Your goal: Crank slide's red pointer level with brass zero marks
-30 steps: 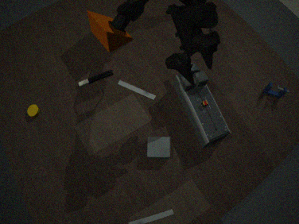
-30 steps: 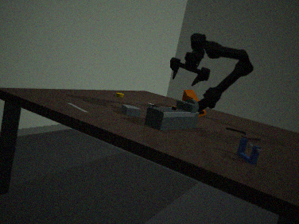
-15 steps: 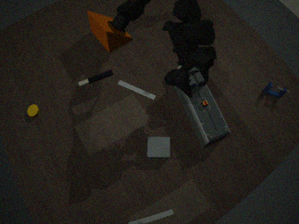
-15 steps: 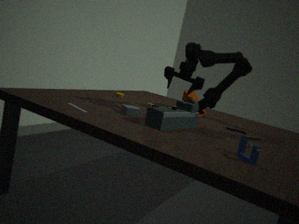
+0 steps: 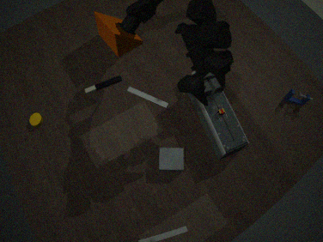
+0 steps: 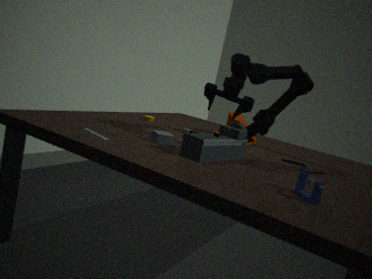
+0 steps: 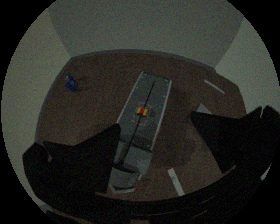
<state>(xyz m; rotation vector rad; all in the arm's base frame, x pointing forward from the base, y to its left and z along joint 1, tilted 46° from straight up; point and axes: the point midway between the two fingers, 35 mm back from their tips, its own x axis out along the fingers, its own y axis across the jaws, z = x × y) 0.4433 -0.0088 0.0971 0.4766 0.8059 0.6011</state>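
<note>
My gripper tip is 30 mm short of the red pointer, 20 mm to the right of it and 70 mm above it. The rest, counted from my gripper tip: grey block (70 mm ahead, 180 mm to the right, 130 mm below); then yellow disc (280 mm behind, 530 mm to the right, 140 mm below); then black-and-white marker (280 mm behind, 260 mm to the right, 140 mm below).
</note>
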